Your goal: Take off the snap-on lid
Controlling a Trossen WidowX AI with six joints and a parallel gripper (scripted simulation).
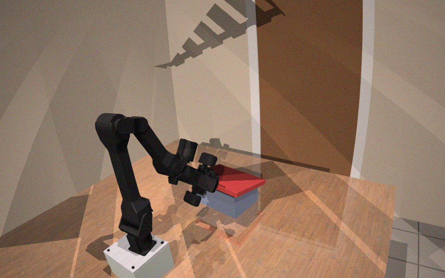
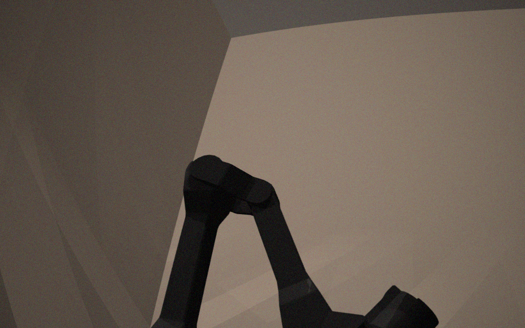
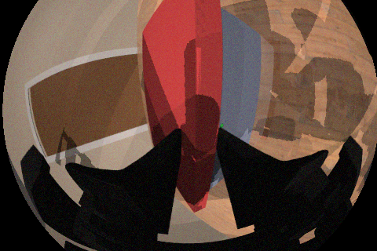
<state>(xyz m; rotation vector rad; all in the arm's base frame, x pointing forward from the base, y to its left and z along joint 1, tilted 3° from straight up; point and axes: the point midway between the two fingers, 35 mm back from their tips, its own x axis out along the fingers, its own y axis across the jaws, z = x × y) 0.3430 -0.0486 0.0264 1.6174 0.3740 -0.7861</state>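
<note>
The red lid is 8 cm ahead of my gripper tip, 2 cm to the right of it and 1 cm below it. The rest, counted from my gripper tip: grey-blue storage box (7 cm below, 7 cm ahead, 2 cm to the right).
</note>
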